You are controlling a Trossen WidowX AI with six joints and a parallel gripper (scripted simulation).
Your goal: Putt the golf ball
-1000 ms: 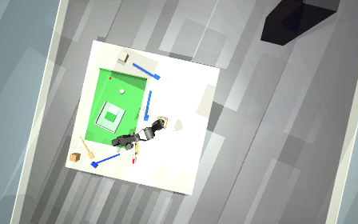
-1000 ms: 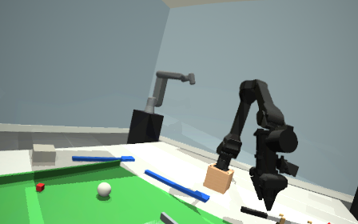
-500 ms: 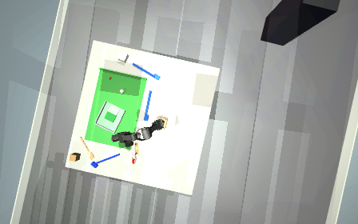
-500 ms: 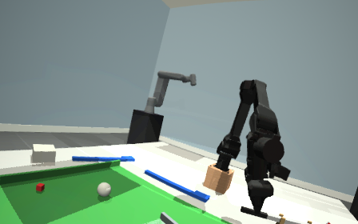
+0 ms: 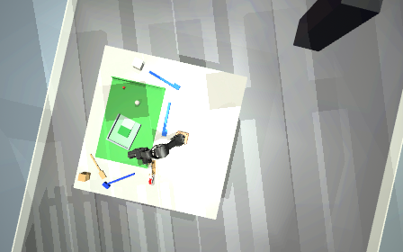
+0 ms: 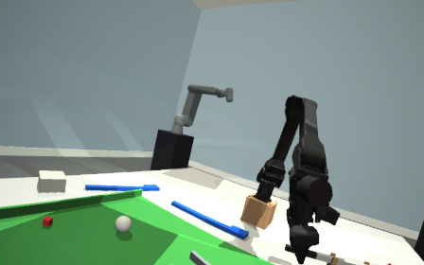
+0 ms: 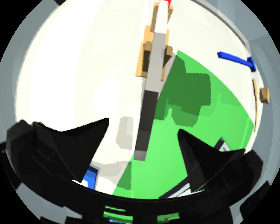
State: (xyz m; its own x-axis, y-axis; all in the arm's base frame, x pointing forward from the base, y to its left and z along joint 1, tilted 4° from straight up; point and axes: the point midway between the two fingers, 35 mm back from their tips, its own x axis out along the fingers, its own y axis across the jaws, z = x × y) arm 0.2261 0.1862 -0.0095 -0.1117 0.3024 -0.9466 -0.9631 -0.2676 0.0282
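Right now the red putter is 30 mm behind my gripper tip, 110 mm to the left of it and 10 mm above it. Also, from my gripper tip: small red cube 380 mm ahead, 500 mm to the right, 40 mm below; wooden cube 520 mm ahead, 340 mm to the left, 20 mm below; white golf ball 230 mm ahead, 400 mm to the right, 30 mm below.
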